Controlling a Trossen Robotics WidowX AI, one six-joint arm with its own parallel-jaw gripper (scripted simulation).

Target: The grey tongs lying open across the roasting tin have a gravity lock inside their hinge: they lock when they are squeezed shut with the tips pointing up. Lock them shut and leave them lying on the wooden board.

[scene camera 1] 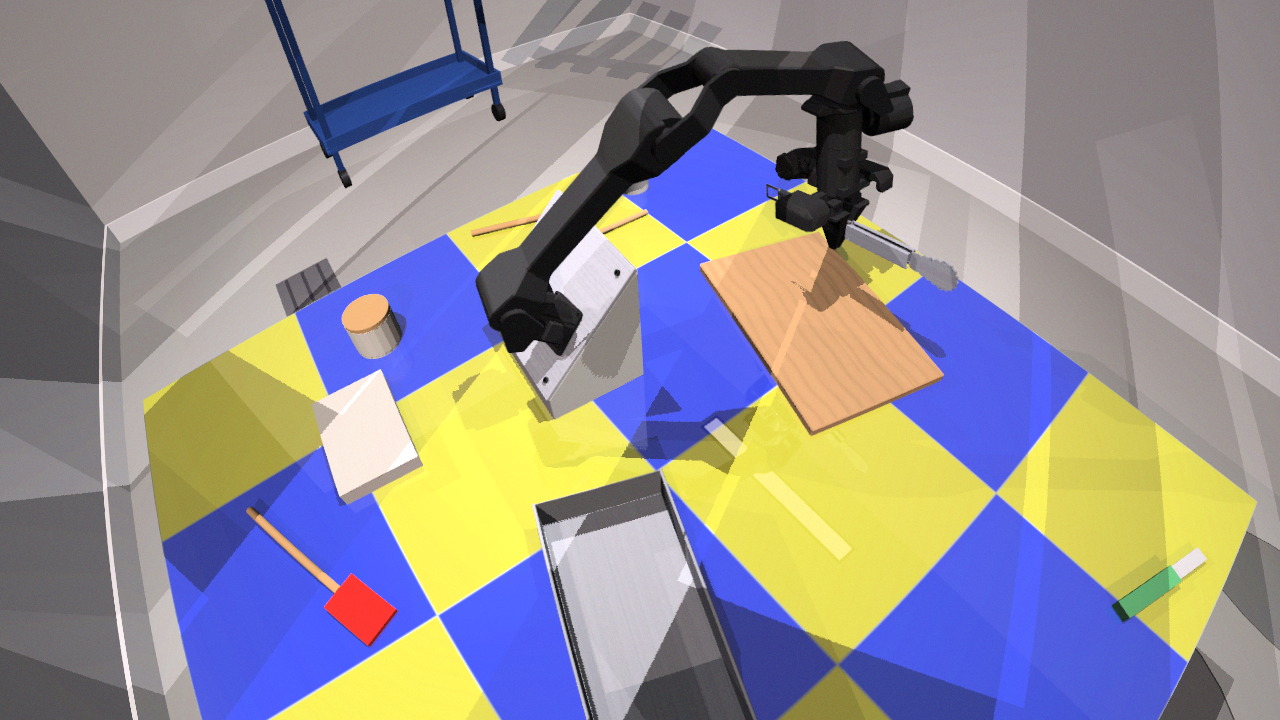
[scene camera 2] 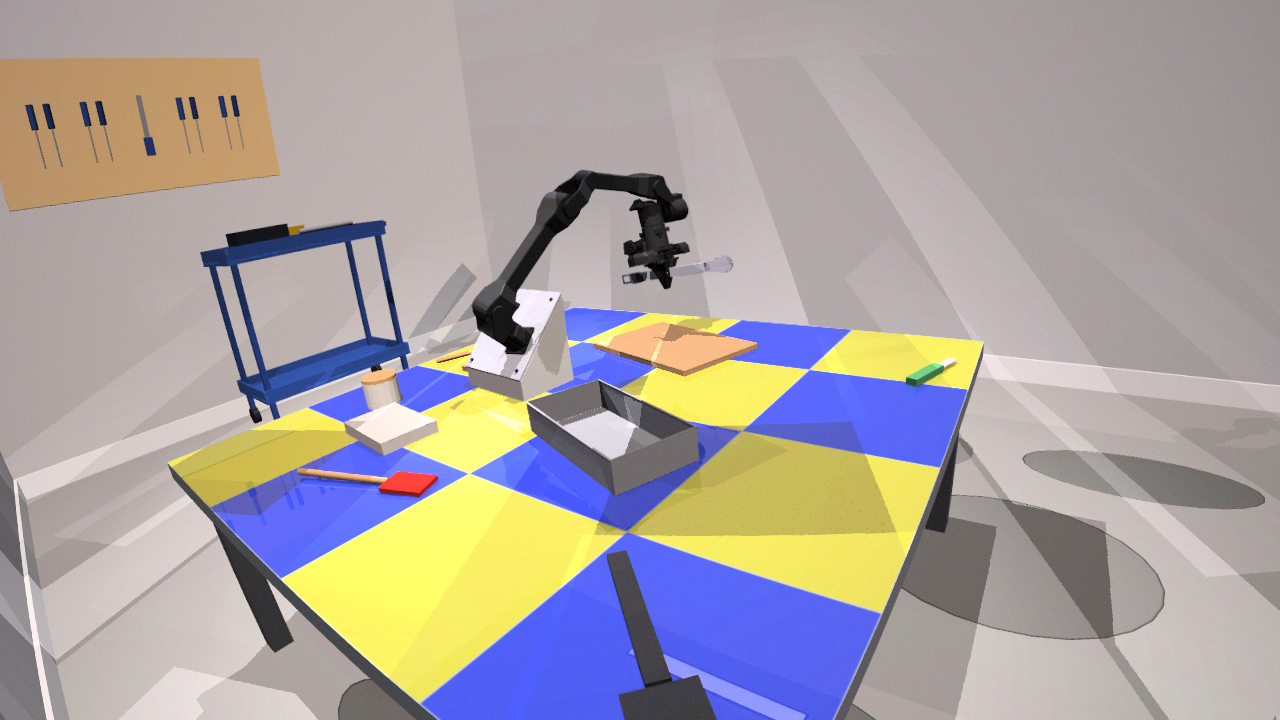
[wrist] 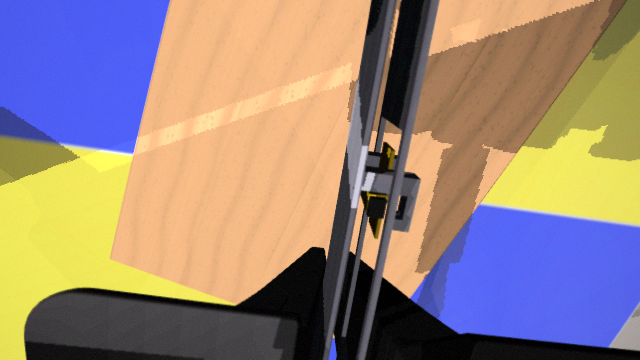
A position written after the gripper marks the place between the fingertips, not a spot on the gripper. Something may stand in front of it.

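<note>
Scene camera 1 shows the gripper [scene camera 1: 834,247], a green marker [scene camera 1: 1159,584] and a red spatula [scene camera 1: 366,614]. Scene camera 2 shows the gripper [scene camera 2: 667,288] and the spatula [scene camera 2: 406,483]. In the wrist view: the gripper [wrist: 328,262] and a tong arm [wrist: 360,171]; the green marker is out of frame in the wrist view, and the red spatula is out of frame in the wrist view too.
</note>
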